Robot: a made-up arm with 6 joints.
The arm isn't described. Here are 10 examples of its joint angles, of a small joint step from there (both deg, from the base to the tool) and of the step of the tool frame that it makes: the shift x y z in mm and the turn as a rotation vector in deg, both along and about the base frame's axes.
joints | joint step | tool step
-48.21 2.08 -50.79 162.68 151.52 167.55 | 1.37 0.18 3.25 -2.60 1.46 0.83 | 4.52 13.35 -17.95 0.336 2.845 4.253
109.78 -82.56 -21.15 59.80 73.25 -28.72 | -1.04 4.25 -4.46 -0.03 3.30 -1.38 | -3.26 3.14 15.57 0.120 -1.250 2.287
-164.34 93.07 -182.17 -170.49 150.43 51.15 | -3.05 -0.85 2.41 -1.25 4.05 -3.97 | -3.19 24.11 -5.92 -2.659 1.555 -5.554
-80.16 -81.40 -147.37 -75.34 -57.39 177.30 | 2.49 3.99 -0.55 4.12 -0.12 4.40 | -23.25 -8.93 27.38 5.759 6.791 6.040
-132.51 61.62 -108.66 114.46 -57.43 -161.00 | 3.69 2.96 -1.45 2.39 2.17 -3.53 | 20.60 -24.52 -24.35 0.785 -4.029 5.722
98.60 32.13 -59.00 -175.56 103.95 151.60 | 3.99 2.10 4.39 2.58 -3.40 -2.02 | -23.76 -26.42 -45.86 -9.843 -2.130 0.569
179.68 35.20 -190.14 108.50 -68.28 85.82 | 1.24 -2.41 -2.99 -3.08 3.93 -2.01 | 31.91 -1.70 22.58 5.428 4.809 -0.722
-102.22 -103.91 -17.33 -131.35 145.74 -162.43 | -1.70 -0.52 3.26 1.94 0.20 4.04 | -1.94 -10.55 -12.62 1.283 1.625 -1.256
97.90 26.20 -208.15 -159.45 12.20 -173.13 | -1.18 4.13 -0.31 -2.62 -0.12 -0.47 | -0.50 42.08 -10.14 -3.940 -0.449 -4.260
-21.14 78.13 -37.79 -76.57 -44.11 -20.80 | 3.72 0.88 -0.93 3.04 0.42 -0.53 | -0.50 7.02 -8.20 -2.082 0.414 2.017
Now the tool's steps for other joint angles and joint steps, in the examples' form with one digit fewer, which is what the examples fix.
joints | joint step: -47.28 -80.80 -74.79 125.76 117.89 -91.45 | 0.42 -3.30 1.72 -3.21 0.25 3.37
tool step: -5.7 8.7 -16.0 -1.94 3.17 -3.22
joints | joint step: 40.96 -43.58 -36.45 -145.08 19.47 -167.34 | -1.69 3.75 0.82 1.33 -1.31 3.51
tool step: 11.3 1.9 -24.5 0.55 6.96 -1.03
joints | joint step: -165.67 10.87 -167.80 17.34 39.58 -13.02 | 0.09 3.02 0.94 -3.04 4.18 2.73
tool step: -44.3 -13.6 -17.0 1.98 -8.24 -1.07
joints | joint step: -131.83 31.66 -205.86 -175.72 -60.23 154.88 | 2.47 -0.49 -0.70 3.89 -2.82 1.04
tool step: 19.6 -3.7 -2.3 0.65 -1.87 6.78
